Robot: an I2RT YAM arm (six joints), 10 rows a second.
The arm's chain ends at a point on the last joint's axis. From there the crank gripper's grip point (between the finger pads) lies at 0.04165 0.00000 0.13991 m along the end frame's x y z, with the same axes.
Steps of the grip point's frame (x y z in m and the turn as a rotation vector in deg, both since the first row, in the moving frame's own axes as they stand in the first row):
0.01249, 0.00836, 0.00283, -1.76, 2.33, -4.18
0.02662, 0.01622, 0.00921, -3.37, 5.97, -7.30
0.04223, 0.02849, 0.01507, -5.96, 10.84, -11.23
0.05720, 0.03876, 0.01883, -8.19, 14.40, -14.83
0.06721, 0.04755, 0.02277, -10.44, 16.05, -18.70
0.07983, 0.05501, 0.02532, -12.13, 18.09, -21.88
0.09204, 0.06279, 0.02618, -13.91, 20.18, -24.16
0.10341, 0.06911, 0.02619, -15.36, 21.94, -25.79
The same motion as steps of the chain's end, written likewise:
0.00680, 0.00734, 0.00466, -1.76, 2.33, -4.18
0.01216, 0.01437, 0.01437, -3.37, 5.97, -7.30
0.01625, 0.02517, 0.02566, -5.96, 10.84, -11.23
0.02303, 0.03500, 0.03405, -8.19, 14.40, -14.83
0.02913, 0.04340, 0.04047, -10.44, 16.05, -18.70
0.03723, 0.05154, 0.04607, -12.13, 18.09, -21.88
0.04482, 0.05916, 0.05034, -13.91, 20.18, -24.16
0.05239, 0.06534, 0.05337, -15.36, 21.94, -25.79

